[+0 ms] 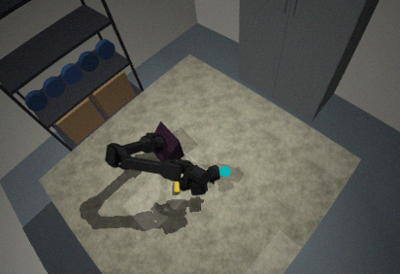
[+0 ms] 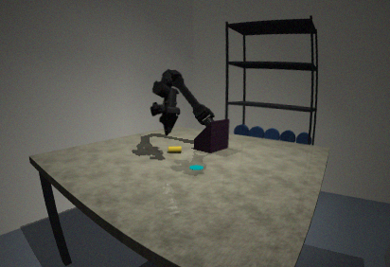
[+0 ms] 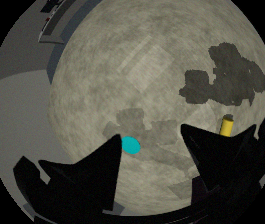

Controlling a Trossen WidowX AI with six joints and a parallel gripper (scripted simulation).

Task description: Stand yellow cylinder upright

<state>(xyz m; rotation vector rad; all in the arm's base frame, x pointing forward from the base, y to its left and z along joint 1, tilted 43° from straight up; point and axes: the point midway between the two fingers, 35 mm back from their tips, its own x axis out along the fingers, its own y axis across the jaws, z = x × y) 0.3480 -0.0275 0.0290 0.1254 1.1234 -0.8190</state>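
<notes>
Right now my gripper tip is 15 cm past the yellow cylinder, 11 cm above it and 8 cm to the left of it. Also, from my gripper tip: cyan circle (14 cm to the left, 13 cm below, 1 cm behind).
</notes>
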